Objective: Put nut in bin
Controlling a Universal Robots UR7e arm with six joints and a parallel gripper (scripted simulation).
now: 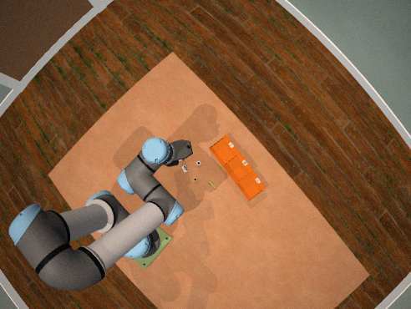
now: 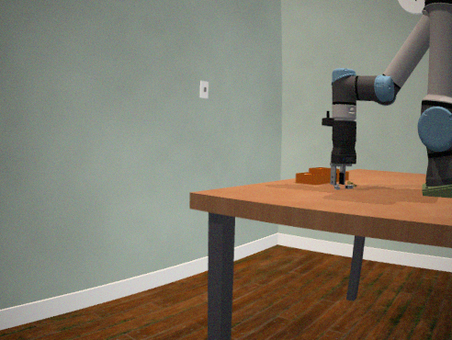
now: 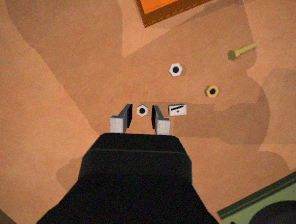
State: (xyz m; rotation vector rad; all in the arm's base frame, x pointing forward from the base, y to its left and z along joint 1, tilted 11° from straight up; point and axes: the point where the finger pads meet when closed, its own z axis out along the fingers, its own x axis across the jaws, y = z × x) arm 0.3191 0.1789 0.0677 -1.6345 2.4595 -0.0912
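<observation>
The pale block lies 5 cm to the right of my hand, 2 cm below it and 2 cm behind it. The rest, counted from my hand: brass bolt (15 cm to the right, 3 cm below, 3 cm ahead); brass nut (11 cm to the right, 3 cm below, 1 cm behind).
</observation>
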